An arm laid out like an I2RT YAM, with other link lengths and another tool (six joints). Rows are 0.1 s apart.
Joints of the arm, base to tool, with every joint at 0 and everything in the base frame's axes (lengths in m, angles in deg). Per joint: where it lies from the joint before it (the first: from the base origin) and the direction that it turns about. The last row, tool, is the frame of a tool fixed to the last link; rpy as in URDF.
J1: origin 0.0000 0.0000 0.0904 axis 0 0 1
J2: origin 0.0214 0.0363 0.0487 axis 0 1 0
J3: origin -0.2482 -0.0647 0.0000 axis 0 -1 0
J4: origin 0.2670 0.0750 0.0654 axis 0 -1 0
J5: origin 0.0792 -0.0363 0.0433 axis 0 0 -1
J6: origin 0.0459 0.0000 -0.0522 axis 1 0 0
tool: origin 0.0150 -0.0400 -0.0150 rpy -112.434 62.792 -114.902
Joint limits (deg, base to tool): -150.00..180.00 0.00..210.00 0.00..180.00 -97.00..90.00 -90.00..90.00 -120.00..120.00
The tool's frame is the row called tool.
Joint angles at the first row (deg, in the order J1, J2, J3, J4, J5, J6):
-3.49 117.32 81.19 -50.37 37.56 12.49
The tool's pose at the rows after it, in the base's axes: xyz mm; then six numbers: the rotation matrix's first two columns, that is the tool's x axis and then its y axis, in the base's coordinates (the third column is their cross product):
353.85 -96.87 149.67 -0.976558 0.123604 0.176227 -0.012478 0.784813 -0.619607
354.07 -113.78 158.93 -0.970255 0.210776 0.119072 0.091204 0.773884 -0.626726
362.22 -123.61 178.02 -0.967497 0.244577 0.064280 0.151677 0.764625 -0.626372
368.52 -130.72 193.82 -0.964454 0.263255 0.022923 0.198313 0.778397 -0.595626
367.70 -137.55 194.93 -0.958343 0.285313 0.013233 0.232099 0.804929 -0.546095
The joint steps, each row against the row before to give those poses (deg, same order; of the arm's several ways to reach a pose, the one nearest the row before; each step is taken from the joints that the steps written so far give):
-3.34 0.00 0.61 -0.39 0.61 4.13
-2.75 0.00 2.34 -0.81 0.40 2.87
-1.32 0.00 4.48 -1.84 -0.03 0.83
-1.04 -0.02 4.04 -1.92 -2.12 0.59
-1.34 0.02 1.10 -0.77 -3.36 0.78

